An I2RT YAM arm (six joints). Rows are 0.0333 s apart.
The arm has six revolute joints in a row. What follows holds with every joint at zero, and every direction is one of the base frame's. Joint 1 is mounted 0.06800 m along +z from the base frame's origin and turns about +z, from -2.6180 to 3.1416 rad. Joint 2 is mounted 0.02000 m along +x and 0.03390 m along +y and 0.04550 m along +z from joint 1 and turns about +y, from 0.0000 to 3.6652 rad. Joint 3 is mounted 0.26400 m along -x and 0.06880 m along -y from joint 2 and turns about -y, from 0.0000 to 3.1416 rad. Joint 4 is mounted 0.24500 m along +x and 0.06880 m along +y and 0.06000 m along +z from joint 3 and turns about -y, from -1.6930 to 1.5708 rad. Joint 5 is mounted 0.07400 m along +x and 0.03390 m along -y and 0.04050 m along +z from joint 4 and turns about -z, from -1.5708 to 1.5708 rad. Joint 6 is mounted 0.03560 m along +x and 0.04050 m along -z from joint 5 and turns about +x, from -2.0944 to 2.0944 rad. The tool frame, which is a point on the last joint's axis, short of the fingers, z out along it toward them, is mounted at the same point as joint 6; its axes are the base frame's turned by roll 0.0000, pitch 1.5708 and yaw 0.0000 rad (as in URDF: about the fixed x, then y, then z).
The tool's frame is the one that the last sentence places.
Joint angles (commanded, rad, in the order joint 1, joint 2, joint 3, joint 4, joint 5, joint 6), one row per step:
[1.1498 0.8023 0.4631 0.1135 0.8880 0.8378]
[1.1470 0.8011 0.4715 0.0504 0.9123 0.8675]
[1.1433 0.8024 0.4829 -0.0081 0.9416 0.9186]
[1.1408 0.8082 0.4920 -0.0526 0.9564 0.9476]
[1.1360 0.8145 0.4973 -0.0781 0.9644 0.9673]
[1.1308 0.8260 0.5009 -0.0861 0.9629 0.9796]
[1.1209 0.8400 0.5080 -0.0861 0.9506 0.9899]
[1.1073 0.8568 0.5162 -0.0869 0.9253 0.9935]
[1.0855 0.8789 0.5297 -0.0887 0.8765 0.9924]
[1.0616 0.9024 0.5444 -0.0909 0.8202 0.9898]
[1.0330 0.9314 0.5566 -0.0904 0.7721 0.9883]
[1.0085 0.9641 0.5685 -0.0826 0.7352 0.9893]
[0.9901 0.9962 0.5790 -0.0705 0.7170 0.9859]
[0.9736 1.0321 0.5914 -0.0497 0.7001 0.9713]
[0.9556 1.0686 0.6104 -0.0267 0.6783 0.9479]
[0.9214 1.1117 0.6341 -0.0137 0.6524 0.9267]
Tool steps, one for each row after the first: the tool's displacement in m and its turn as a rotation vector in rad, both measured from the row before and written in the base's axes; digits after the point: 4 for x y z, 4 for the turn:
[0.0001 -0.0023 -0.0026 -0.0227 0.0232 -0.0309]
[0.0004 -0.0022 -0.0014 0.0016 0.0218 -0.0408]
[0.0004 -0.0009 -0.0016 -0.0115 0.0172 -0.0222]
[0.0009 -0.0005 -0.0013 -0.0063 0.0111 -0.0164]
[0.0014 0.0009 -0.0013 -0.0023 0.0088 -0.0066]
[0.0024 0.0015 0.0000 0.0058 0.0087 -0.0010]
[0.0031 0.0019 -0.0003 -0.0004 0.0139 0.0086]
[0.0047 0.0026 0.0001 -0.0010 0.0228 0.0228]
[0.0052 0.0027 0.0001 -0.0006 0.0260 0.0277]
[0.0065 0.0023 -0.0015 -0.0049 0.0262 0.0150]
[0.0065 0.0029 -0.0017 -0.0014 0.0213 0.0080]
[0.0059 0.0029 -0.0017 -0.0065 0.0116 -0.0011]
[0.0064 0.0039 -0.0012 -0.0112 0.0052 0.0036]
[0.0072 0.0044 0.0007 -0.0110 0.0006 0.0097]
[0.0108 0.0025 -0.0004 -0.0172 0.0094 -0.0035]

